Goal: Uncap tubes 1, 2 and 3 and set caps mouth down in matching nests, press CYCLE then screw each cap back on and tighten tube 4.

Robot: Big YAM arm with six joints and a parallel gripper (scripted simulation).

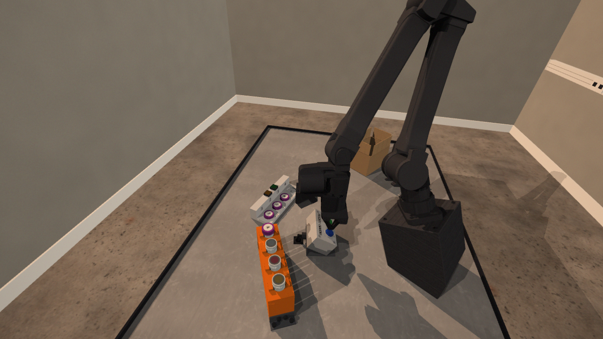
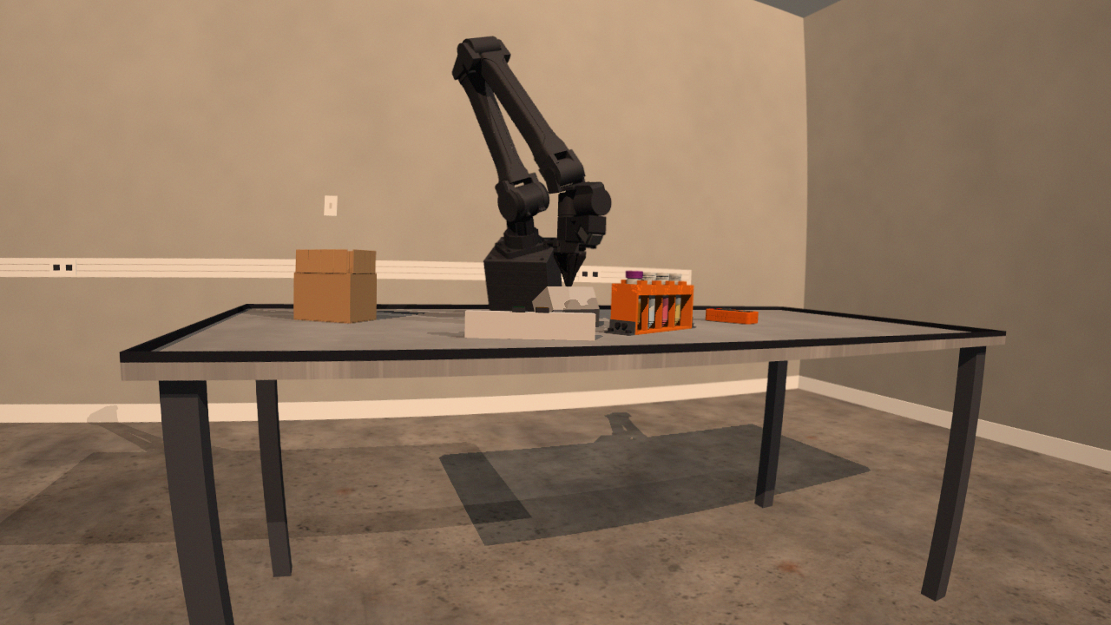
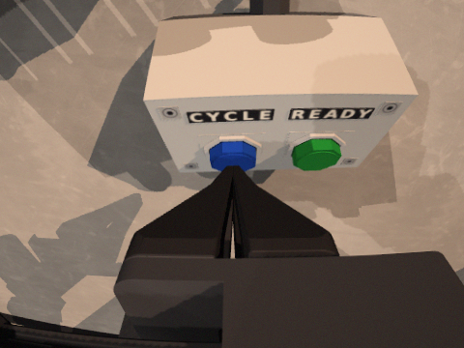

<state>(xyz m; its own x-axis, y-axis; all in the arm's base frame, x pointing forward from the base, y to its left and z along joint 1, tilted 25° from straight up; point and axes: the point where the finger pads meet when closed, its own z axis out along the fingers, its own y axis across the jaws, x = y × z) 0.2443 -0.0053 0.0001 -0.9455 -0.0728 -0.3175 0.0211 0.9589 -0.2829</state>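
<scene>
Right now my hand is 20 mm above the blue key. Also, from my hand: green key (50 mm to the right, 20 mm below); then key housing (20 mm ahead, 30 mm to the right, 40 mm below); then cardboard box (210 mm behind, 470 mm to the right, 30 mm below).
</scene>
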